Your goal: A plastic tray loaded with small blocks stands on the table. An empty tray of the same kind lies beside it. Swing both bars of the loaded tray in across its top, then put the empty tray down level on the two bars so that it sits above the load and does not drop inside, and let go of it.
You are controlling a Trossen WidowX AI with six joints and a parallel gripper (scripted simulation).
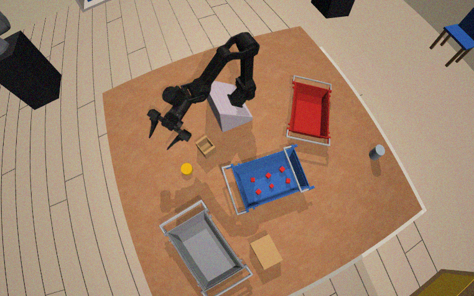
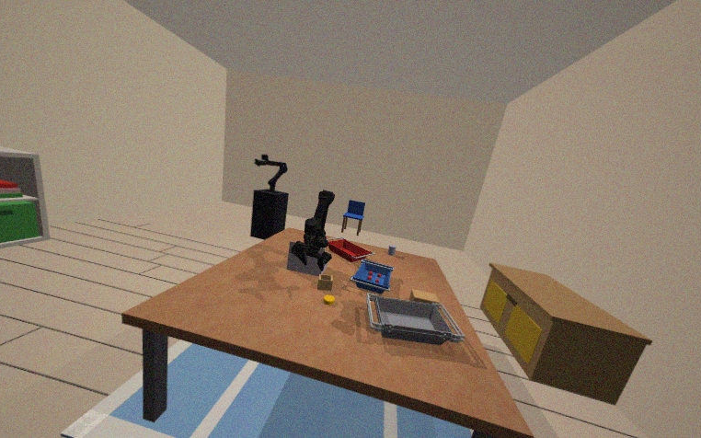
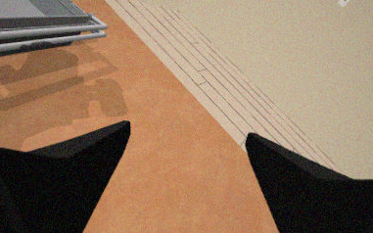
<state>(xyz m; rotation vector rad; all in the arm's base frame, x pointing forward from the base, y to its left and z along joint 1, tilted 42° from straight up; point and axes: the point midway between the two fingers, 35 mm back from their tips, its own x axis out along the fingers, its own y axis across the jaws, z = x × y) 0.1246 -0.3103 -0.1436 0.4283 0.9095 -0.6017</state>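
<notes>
My gripper tip is now 680 mm to the right of the red tray and 130 mm above it. The rest, counted from my gripper tip: yellow disc (70 mm ahead, 60 mm to the left, 170 mm below); cardboard box (10 mm ahead, 170 mm to the left, 160 mm below); tan block (510 mm ahead, 250 mm to the left, 150 mm below).
</notes>
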